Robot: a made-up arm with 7 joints.
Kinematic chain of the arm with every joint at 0, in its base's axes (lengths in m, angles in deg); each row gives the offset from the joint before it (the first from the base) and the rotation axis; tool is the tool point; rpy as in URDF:
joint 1: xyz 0 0 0.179 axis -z
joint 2: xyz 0 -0.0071 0.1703 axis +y
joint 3: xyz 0 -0.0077 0.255 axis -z
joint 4: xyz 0 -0.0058 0.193 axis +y
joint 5: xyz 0 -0.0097 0.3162 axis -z
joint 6: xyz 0 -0.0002 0.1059 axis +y
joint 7: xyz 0 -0.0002 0.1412 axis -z
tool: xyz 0 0 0 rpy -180 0 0
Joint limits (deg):
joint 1: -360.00..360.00
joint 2: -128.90..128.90
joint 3: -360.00..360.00
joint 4: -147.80..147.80
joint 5: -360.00..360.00
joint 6: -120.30..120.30
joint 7: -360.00..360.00
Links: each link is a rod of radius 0.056 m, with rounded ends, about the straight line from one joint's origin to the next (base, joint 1, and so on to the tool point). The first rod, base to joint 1, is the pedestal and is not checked.
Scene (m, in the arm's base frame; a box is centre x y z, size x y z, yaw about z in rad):
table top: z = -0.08
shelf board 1: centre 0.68 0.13 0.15 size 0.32 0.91 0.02 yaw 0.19
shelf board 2: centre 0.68 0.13 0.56 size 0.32 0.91 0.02 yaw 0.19
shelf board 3: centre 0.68 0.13 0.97 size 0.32 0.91 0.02 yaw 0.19
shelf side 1: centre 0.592 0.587 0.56 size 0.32 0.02 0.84 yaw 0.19
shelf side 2: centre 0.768 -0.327 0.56 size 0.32 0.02 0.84 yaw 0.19
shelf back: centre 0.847 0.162 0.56 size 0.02 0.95 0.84 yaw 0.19
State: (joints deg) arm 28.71 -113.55 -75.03 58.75 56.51 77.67 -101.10
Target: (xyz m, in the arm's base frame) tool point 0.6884 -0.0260 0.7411
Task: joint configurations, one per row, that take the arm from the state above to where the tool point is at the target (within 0.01 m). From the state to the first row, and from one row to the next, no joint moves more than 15 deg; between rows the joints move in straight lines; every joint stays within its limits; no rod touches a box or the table.
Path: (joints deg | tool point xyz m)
1: 29.55 -99.29 -69.27 64.42 55.95 77.80 -101.10 | -0.3582 0.6071 0.5307
2: 30.39 -85.03 -63.51 70.10 55.40 77.93 -101.10 | -0.2627 0.5382 0.7109
3: 31.23 -70.76 -57.74 75.77 54.84 78.06 -101.10 | -0.1328 0.4348 0.8412
4: 32.07 -56.50 -51.98 81.44 54.28 78.19 -101.10 | 0.0131 0.3071 0.9090
5: 32.90 -42.24 -46.22 87.11 53.72 78.32 -101.10 | 0.1550 0.1679 0.9105
6: 33.74 -27.98 -40.46 92.79 53.17 78.46 -101.10 | 0.2743 0.0311 0.8503
7: 34.58 -13.72 -34.70 98.46 52.61 78.59 -101.10 | 0.3563 -0.0898 0.7411
8: 31.26 -0.51 -39.19 86.47 54.94 70.32 -101.10 | 0.4754 -0.0688 0.7543
9: 27.93 12.70 -43.68 74.49 57.27 62.06 -101.10 | 0.5863 -0.0445 0.7547
10: 24.61 25.90 -48.18 62.50 59.60 53.80 -101.10 | 0.6884 -0.0260 0.7411

